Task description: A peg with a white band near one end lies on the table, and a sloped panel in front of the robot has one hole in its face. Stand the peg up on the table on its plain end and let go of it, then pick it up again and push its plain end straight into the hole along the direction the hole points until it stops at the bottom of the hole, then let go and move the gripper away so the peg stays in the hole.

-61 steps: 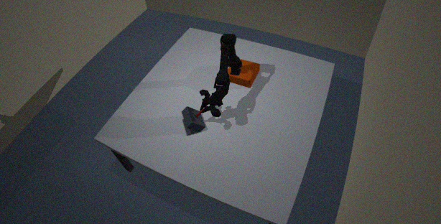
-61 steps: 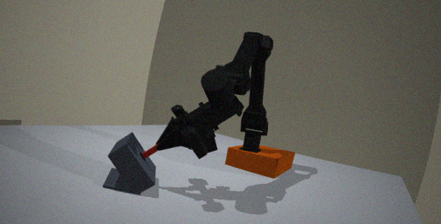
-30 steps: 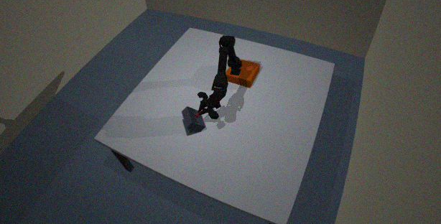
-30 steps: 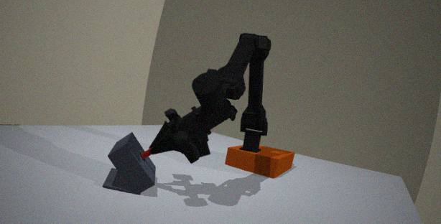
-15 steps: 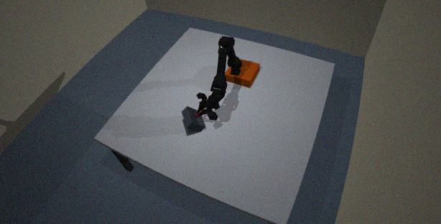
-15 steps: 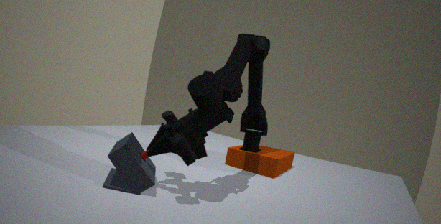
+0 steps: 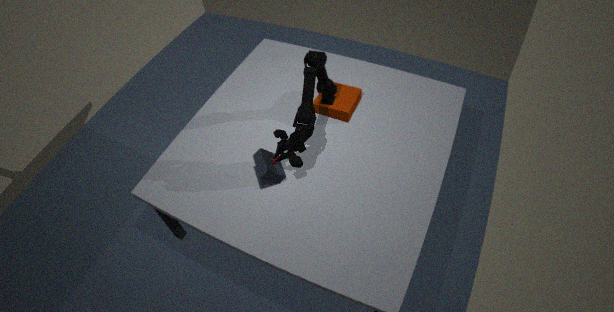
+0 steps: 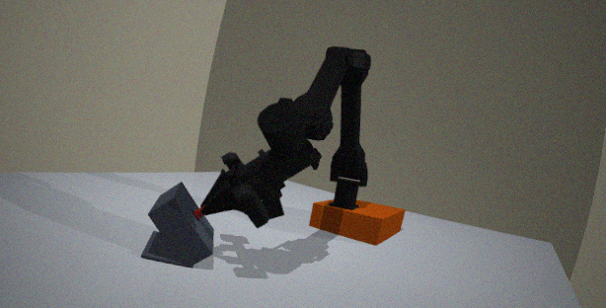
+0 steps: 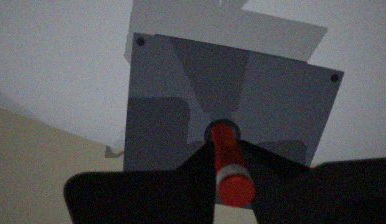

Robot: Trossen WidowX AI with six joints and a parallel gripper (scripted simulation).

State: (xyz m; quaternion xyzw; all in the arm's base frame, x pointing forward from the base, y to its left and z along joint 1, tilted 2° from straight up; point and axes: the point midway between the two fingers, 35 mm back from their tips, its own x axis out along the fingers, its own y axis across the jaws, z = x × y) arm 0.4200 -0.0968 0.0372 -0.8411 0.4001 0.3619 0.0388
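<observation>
Now: gripper tip 1 cm past the red peg, 1 cm to the right of it and 1 cm below it. Round my gripper tip: sloped panel 2 cm ahead, 3 cm to the right, 3 cm below.
</observation>
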